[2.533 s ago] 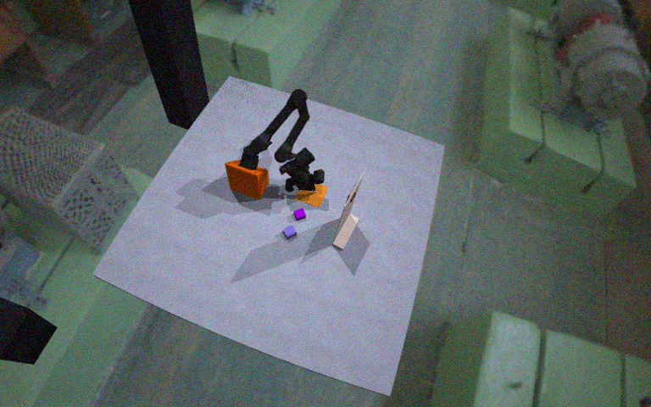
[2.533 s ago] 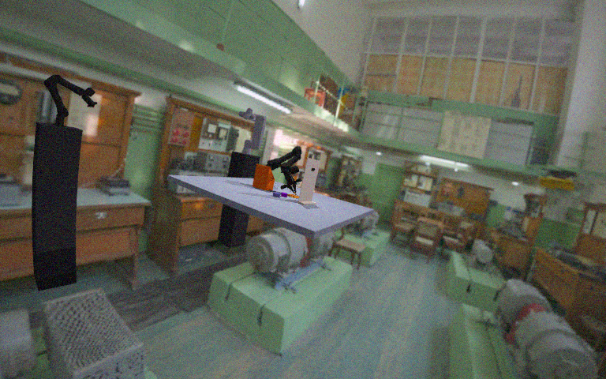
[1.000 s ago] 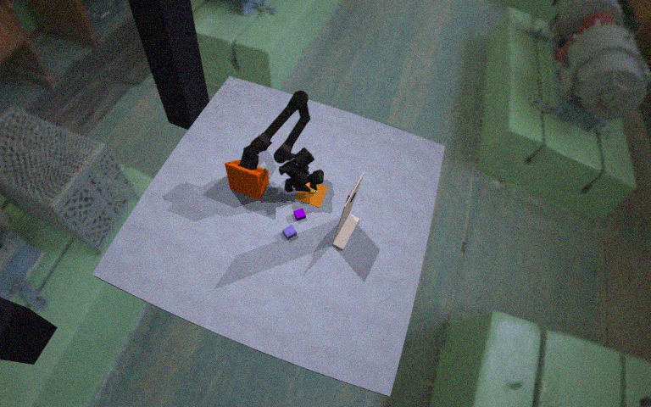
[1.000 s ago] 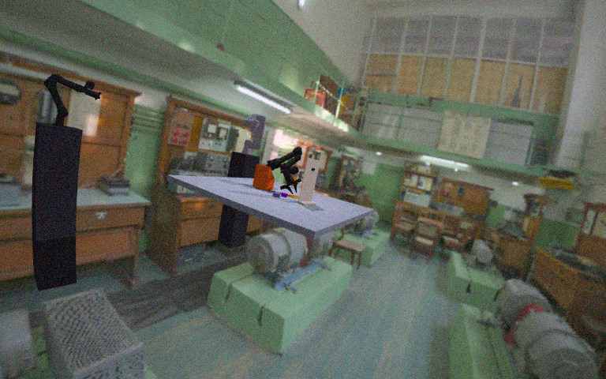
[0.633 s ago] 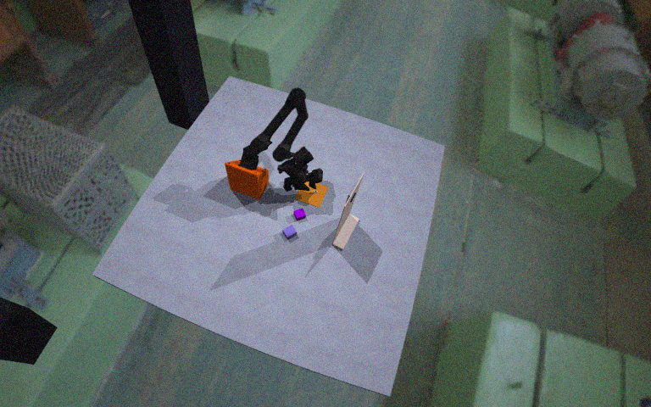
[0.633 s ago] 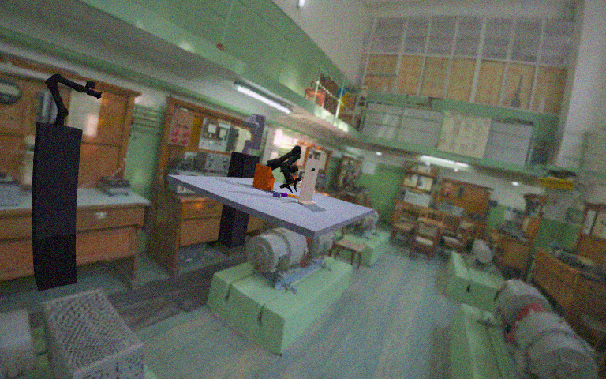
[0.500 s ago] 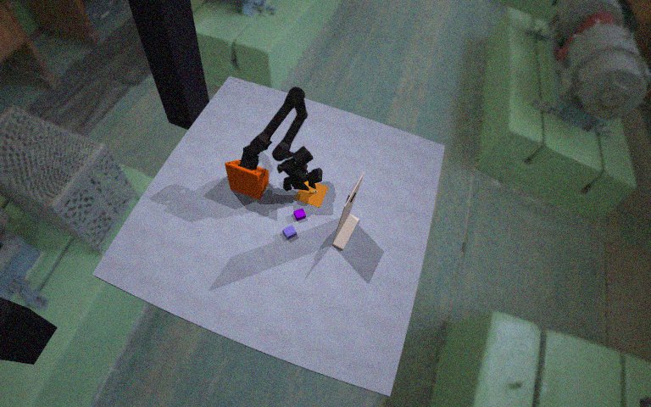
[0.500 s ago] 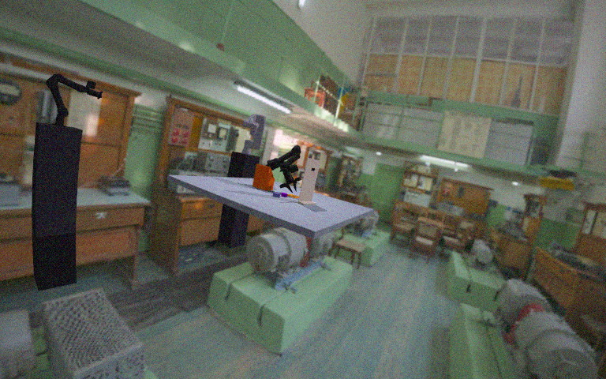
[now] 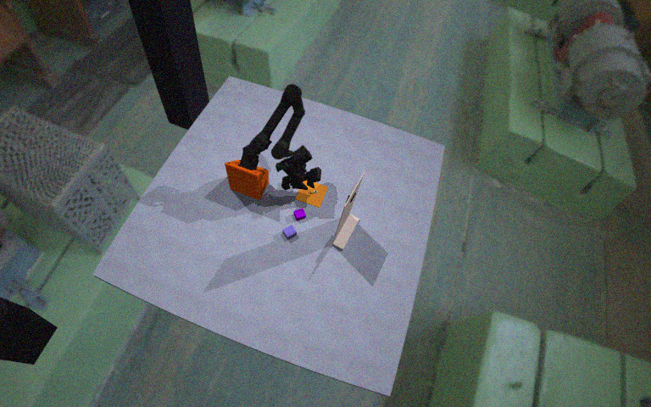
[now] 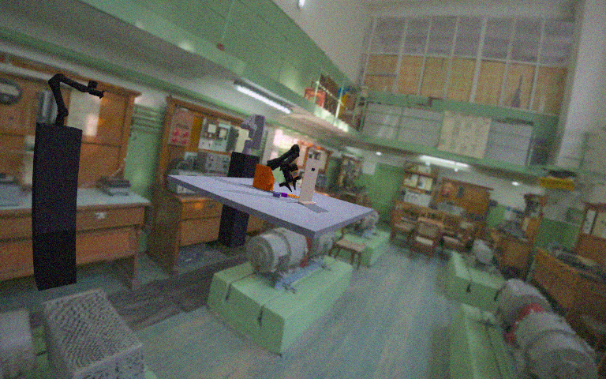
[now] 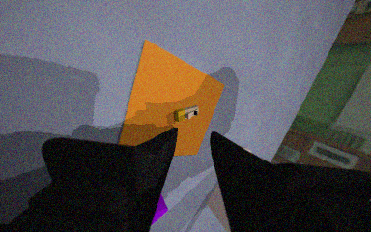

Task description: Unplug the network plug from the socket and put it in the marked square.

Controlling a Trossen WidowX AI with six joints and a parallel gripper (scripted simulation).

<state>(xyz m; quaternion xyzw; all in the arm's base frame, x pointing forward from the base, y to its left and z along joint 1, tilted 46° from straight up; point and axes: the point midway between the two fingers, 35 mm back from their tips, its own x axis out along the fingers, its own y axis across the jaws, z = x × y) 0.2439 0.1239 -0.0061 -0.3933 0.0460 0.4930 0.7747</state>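
The yellow plug is 20 mm ahead of my gripper tip, 10 mm to the left of it and 40 mm below it. Round my gripper tip: orange square 10 mm ahead, 10 mm to the left, 40 mm below; then beige panel 200 mm ahead, 110 mm to the right, 110 mm above.
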